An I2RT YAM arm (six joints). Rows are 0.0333 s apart.
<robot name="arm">
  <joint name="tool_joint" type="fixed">
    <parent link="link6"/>
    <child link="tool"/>
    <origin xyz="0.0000 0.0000 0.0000" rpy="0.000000 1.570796 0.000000"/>
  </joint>
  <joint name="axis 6" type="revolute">
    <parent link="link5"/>
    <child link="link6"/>
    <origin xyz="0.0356 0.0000 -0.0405" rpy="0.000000 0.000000 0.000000"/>
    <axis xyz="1 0 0"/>
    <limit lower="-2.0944" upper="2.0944"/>
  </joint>
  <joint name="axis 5" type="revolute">
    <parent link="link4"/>
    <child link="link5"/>
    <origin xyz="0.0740 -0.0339 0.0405" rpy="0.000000 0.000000 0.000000"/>
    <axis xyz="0 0 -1"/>
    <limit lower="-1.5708" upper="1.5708"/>
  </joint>
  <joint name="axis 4" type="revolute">
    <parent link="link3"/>
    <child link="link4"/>
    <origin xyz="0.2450 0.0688 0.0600" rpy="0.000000 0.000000 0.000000"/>
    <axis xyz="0 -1 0"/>
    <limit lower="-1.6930" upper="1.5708"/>
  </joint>
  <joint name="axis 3" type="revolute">
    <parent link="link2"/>
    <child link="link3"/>
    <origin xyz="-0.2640 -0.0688 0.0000" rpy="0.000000 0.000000 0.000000"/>
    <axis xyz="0 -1 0"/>
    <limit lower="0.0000" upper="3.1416"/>
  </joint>
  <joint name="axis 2" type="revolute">
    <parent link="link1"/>
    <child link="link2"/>
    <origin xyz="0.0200 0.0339 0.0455" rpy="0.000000 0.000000 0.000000"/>
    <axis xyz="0 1 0"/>
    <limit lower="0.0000" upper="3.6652"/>
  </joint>
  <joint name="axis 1" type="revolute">
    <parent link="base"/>
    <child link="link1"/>
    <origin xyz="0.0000 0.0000 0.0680" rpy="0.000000 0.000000 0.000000"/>
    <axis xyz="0 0 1"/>
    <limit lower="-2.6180" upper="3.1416"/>
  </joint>
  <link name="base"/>
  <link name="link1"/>
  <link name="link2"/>
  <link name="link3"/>
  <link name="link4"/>
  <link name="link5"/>
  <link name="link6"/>
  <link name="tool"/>
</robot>
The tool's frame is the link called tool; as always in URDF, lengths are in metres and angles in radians.
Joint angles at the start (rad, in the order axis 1, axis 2, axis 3, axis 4, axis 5, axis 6): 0.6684, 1.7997, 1.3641, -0.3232, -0.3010, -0.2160
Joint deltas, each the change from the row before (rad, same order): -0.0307, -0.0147, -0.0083, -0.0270, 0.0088, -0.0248; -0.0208, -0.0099, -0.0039, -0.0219, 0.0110, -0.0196; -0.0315, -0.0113, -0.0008, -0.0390, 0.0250, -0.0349; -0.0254, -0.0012, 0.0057, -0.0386, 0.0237, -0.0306; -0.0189, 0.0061, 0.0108, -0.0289, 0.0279, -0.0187; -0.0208, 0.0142, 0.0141, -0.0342, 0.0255, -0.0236; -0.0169, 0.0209, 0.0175, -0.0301, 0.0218, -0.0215; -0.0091, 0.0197, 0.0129, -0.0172, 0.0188, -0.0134
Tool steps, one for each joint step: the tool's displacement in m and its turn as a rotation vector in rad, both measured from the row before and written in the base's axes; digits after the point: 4 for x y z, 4 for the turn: 0.0040, -0.0129, 0.0008, -0.0265, -0.0035, -0.0205; 0.0025, -0.0089, 0.0007, -0.0231, -0.0040, -0.0152; 0.0040, -0.0134, 0.0009, -0.0449, -0.0075, -0.0244; 0.0040, -0.0103, -0.0007, -0.0447, 0.0001, -0.0191; 0.0044, -0.0071, -0.0010, -0.0387, -0.0001, -0.0230; 0.0054, -0.0073, -0.0033, -0.0447, 0.0083, -0.0186; 0.0058, -0.0052, -0.0044, -0.0409, 0.0113, -0.0129; 0.0044, -0.0024, -0.0045, -0.0307, 0.0083, -0.0090
